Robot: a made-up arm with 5 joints.
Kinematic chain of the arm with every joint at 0, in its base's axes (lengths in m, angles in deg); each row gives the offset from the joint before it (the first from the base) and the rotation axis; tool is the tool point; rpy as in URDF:
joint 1: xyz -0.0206 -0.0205 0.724 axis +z
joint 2: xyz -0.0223 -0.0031 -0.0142 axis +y
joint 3: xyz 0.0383 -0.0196 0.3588 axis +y
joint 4: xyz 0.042 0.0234 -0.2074 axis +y
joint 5: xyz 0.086 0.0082 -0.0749 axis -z
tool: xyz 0.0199 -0.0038 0.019 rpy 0 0 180
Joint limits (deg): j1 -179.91..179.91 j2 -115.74..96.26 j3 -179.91..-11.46 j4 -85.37..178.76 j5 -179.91..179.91
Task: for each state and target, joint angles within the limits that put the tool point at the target. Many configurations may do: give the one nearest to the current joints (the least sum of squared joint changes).
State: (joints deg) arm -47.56 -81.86 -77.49 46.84 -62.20
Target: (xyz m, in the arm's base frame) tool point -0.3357 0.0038 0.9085
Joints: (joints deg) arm 0.13 -115.74 -48.08 59.38 -63.42
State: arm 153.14 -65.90 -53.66 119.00 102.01
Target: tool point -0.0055 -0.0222 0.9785
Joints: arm 140.99 -48.99 -51.09 114.94 111.71
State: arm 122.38 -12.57 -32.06 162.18 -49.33
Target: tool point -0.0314 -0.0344 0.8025
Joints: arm 125.95 -7.13 -11.62 124.73 -34.08
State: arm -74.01 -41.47 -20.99 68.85 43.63
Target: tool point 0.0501 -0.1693 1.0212
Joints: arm -62.14 -28.29 -49.38 57.99 40.97
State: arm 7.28 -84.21 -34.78 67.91 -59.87
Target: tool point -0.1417 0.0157 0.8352
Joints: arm -5.23 -105.85 -19.07 78.12 -63.54
